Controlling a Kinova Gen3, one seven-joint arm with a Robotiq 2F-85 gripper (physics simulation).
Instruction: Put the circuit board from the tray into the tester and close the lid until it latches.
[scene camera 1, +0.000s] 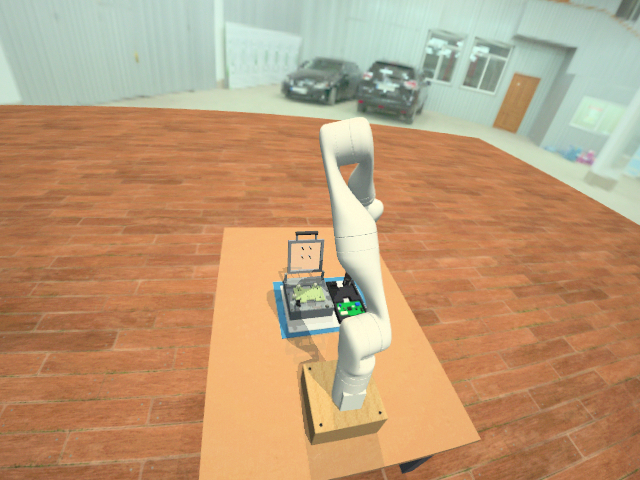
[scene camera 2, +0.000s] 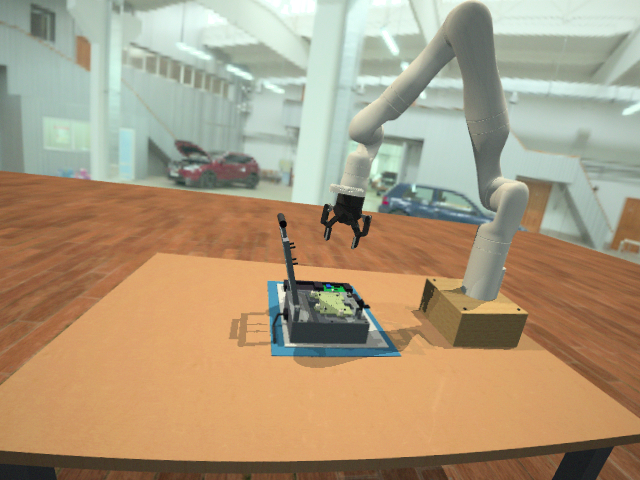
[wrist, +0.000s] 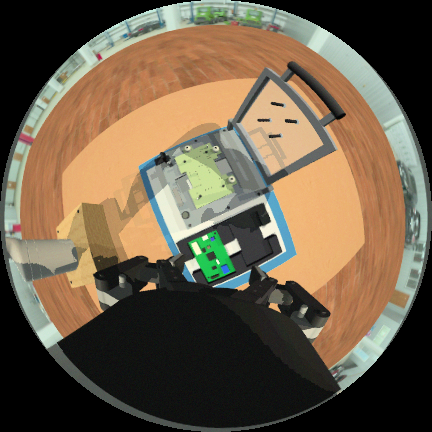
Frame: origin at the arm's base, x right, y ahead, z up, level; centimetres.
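Seen in the pictures: gripper, fingertip midpoint: (scene camera 1: 349, 277) (scene camera 2: 339, 244) (wrist: 217, 268); arm's base at its link origin: (scene camera 1: 347, 394) (scene camera 2: 476, 293) (wrist: 70, 254).
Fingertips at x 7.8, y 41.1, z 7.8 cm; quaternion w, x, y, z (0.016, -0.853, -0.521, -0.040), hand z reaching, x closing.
Note:
Pixels of each thing's middle, then the offset from my fingertips to it. "spot": a spot on its surface instead. Level surfaces: height alone.
- green circuit board at the middle of its body: (wrist: 211, 257) (scene camera 2: 336, 291) (scene camera 1: 350, 308) dx +3.2, dy -1.8, dz -16.3 cm
- black tray at a spot on its surface: (wrist: 249, 241) (scene camera 1: 344, 292) spot: dx +2.6, dy +7.7, dz -16.8 cm
- pale green plate at the middle of its body: (wrist: 204, 169) (scene camera 2: 329, 303) (scene camera 1: 307, 293) dx -15.0, dy +2.6, dz -11.9 cm
- blue mat at its surface level: dz -18.4 cm
- small black latch at the middle of its body: (wrist: 160, 158) (scene camera 2: 364, 305) dx -19.3, dy -5.0, dz -9.4 cm
The green circuit board (scene camera 1: 350, 308) (scene camera 2: 333, 288) (wrist: 212, 256) lies in one end of the black tray (scene camera 1: 340, 290) (wrist: 249, 241), beside the tester. The grey tester (scene camera 1: 312, 311) (scene camera 2: 330, 333) (wrist: 172, 200) has a pale green plate (scene camera 1: 310, 293) (scene camera 2: 330, 303) (wrist: 205, 175) with small posts on top, and no circuit board lies on it. Its framed clear lid (scene camera 1: 289, 256) (scene camera 2: 288, 263) (wrist: 302, 165) stands upright, open, with a black handle at its free edge. My gripper (scene camera 2: 341, 242) (wrist: 217, 268) is open and empty, high above the tray side. In scene camera 1 the arm mostly hides it.
A blue mat (scene camera 1: 279, 316) (scene camera 2: 336, 352) (wrist: 287, 235) lies under the tester and tray. A small black latch (scene camera 2: 366, 306) (wrist: 162, 158) is at the tester edge opposite the lid hinge. The arm's wooden base block (scene camera 1: 341, 431) (scene camera 2: 488, 330) stands on the table on the latch side.

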